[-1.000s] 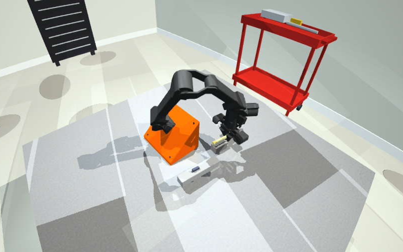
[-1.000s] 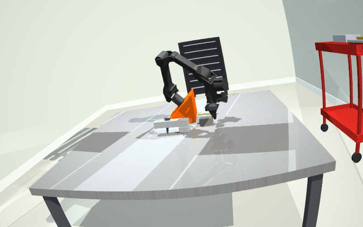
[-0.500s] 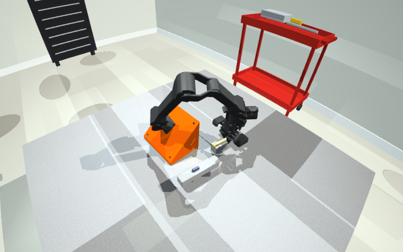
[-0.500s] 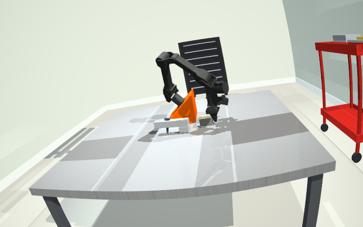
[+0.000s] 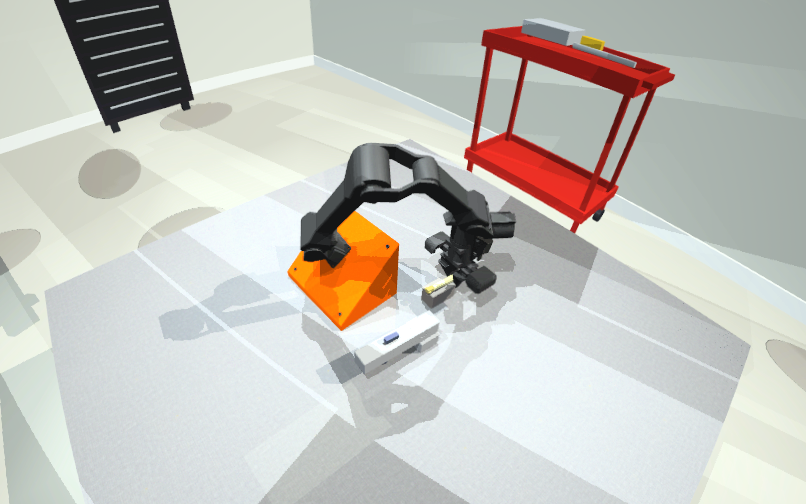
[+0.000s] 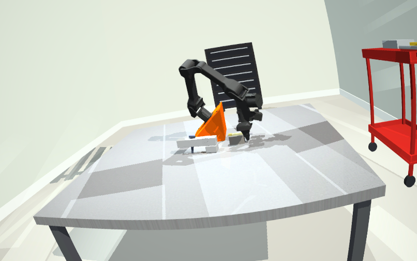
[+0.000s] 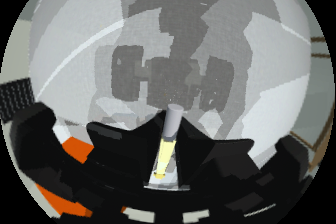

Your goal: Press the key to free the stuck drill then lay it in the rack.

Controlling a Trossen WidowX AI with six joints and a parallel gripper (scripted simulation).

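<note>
My gripper tip is 40 mm to the left of the drill and 30 mm below it. Round my gripper tip: blue key 70 mm ahead, 250 mm to the right, 40 mm above; grey rack 50 mm to the right, 10 mm above; housing block 70 mm ahead, 220 mm to the right, 30 mm above.
</note>
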